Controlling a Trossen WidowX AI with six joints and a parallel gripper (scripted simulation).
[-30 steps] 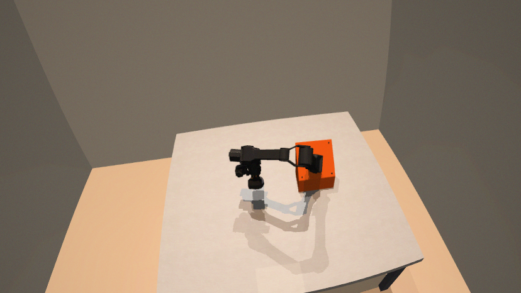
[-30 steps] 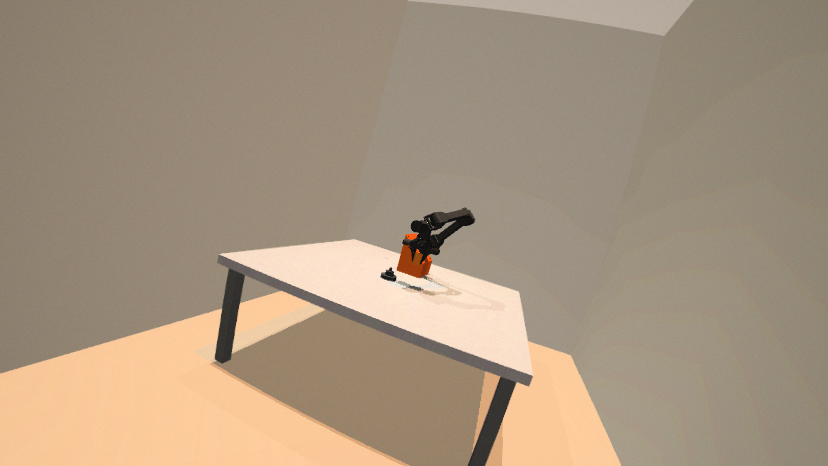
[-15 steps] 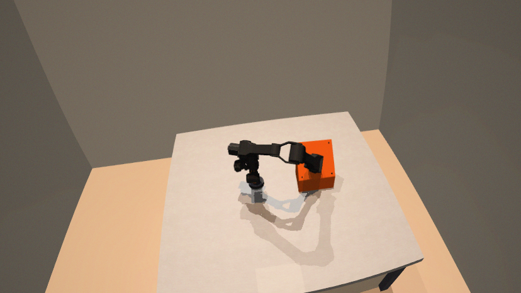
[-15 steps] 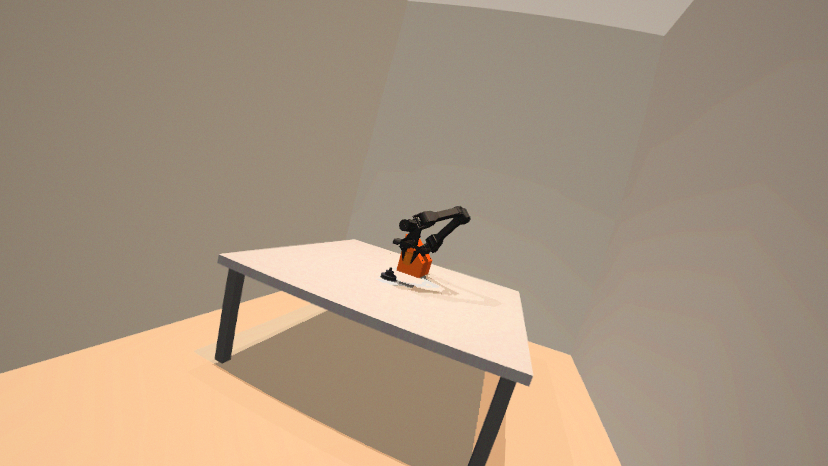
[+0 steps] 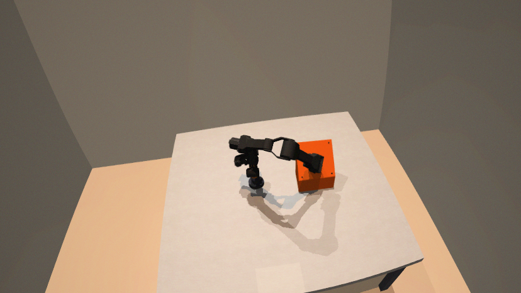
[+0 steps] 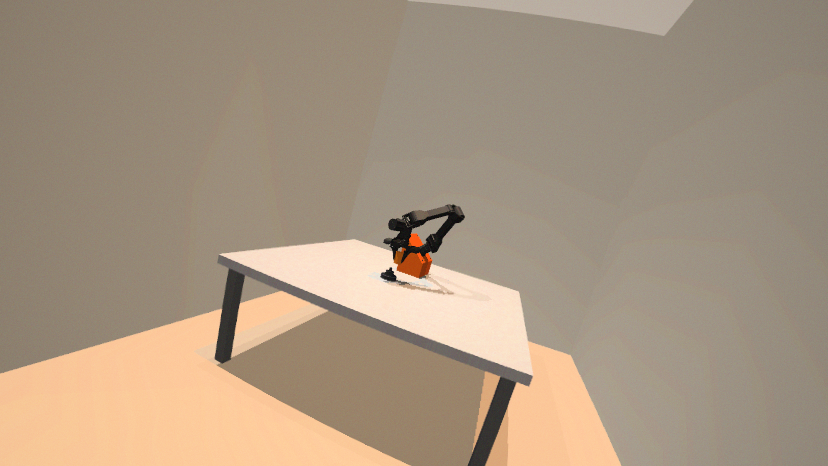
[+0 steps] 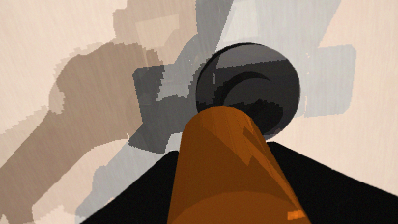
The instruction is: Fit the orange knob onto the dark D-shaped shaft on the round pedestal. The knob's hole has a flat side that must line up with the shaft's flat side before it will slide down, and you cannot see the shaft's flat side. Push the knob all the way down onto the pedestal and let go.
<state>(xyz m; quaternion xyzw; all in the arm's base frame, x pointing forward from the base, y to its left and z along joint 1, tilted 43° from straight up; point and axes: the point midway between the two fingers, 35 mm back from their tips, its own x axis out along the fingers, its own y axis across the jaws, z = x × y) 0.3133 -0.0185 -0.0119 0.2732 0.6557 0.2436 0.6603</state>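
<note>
Right now my gripper tip is 30 mm to the left of the pedestal and 70 mm above it. From my gripper tip the other things lie so: orange knob 20 mm above.
</note>
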